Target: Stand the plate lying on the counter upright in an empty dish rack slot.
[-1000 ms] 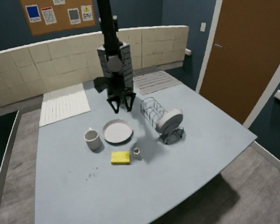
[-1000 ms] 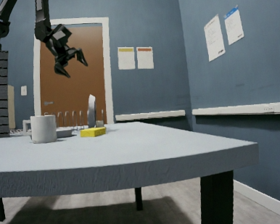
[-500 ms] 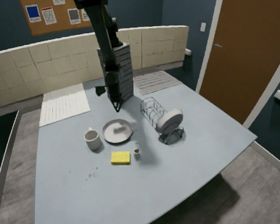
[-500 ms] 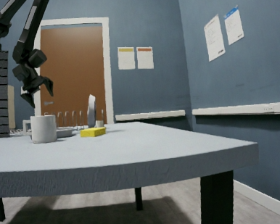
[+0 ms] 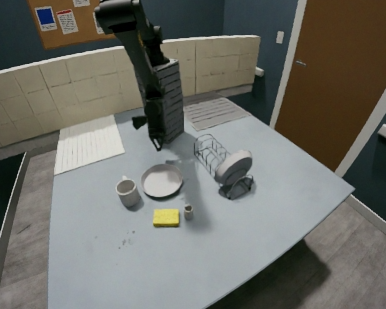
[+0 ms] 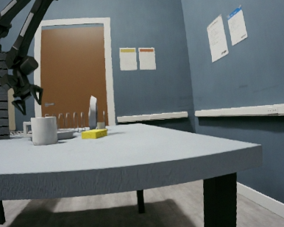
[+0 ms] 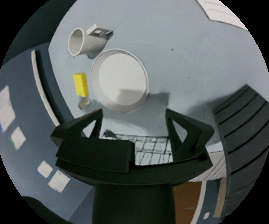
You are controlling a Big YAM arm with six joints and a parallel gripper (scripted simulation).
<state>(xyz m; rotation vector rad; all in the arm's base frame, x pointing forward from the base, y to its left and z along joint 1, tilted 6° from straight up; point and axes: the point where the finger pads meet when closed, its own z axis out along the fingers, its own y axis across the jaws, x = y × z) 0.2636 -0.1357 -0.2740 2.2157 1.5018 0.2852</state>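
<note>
Now: the white plate 9 cm ahead of my hand, 4 cm to the right of it and 12 cm below it. Round my hand: white draining mat (45 cm behind, 34 cm to the right, 13 cm below); white mug (11 cm ahead, 20 cm to the right, 9 cm below); small white cup (30 cm ahead, 1 cm to the right, 12 cm below).
</note>
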